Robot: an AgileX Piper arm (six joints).
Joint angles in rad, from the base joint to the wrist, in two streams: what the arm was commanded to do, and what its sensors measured. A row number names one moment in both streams.
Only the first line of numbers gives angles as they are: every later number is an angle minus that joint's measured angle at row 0.
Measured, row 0:
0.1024, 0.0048, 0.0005, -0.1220, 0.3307, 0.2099
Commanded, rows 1 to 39:
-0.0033, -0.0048, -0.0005, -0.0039, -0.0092, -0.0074
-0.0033, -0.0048, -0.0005, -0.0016, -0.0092, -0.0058
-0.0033, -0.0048, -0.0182, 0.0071, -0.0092, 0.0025
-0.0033, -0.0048, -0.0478, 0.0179, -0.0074, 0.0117
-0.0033, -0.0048, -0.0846, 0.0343, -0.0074, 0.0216
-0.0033, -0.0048, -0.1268, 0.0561, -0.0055, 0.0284
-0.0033, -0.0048, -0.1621, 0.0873, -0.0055, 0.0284
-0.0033, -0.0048, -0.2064, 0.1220, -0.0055, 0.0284
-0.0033, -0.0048, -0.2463, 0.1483, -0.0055, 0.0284
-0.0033, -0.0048, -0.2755, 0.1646, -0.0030, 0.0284
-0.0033, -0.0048, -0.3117, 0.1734, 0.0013, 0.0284
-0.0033, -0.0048, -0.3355, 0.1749, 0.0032, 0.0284
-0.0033, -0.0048, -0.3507, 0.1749, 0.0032, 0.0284
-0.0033, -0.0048, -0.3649, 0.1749, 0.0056, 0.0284
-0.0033, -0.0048, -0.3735, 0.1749, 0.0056, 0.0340
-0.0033, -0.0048, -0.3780, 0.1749, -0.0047, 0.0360
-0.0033, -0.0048, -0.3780, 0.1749, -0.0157, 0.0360
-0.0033, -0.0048, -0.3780, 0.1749, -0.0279, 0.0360
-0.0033, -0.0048, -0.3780, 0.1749, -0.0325, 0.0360
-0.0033, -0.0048, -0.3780, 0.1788, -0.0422, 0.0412
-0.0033, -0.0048, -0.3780, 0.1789, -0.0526, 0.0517
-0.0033, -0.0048, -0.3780, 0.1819, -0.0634, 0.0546
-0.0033, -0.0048, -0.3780, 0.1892, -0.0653, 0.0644
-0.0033, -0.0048, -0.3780, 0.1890, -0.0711, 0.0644
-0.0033, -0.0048, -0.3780, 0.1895, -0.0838, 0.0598
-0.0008, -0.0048, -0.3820, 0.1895, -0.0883, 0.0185
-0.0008, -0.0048, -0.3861, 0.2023, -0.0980, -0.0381
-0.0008, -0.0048, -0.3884, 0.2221, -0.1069, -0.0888
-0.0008, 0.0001, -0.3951, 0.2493, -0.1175, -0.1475
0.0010, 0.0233, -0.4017, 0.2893, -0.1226, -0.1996
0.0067, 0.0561, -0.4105, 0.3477, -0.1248, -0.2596
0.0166, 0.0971, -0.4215, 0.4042, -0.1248, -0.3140
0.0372, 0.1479, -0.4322, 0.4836, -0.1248, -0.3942
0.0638, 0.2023, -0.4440, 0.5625, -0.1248, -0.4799
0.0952, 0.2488, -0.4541, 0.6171, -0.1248, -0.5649
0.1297, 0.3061, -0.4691, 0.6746, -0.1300, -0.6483
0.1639, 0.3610, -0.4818, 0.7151, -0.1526, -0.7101
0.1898, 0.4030, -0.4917, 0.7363, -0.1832, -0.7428
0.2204, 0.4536, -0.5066, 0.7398, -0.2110, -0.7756
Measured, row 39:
0.1202, 0.2887, -0.4617, 0.6208, -0.1293, -0.5577
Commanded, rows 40 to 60:
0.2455, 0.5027, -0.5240, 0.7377, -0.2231, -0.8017
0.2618, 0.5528, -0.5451, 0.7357, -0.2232, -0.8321
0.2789, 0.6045, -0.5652, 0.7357, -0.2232, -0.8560
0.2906, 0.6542, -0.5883, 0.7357, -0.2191, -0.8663
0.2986, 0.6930, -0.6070, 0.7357, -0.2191, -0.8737
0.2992, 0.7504, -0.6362, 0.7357, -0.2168, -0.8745
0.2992, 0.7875, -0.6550, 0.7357, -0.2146, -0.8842
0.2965, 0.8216, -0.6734, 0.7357, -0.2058, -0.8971
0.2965, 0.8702, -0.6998, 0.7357, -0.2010, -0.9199
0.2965, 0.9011, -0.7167, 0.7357, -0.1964, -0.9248
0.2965, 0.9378, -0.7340, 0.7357, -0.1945, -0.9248
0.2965, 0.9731, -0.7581, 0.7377, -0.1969, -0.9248
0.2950, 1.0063, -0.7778, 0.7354, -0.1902, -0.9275
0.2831, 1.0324, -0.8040, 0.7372, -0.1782, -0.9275
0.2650, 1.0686, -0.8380, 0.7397, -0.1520, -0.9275
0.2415, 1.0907, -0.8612, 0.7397, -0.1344, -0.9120
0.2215, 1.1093, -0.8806, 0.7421, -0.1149, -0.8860
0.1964, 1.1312, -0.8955, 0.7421, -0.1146, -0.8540
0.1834, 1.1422, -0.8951, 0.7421, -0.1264, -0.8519
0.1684, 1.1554, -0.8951, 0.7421, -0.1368, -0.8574
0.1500, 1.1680, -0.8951, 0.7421, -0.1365, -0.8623
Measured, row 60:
0.2105, 1.1217, -0.8762, 0.7395, -0.1310, -0.8759
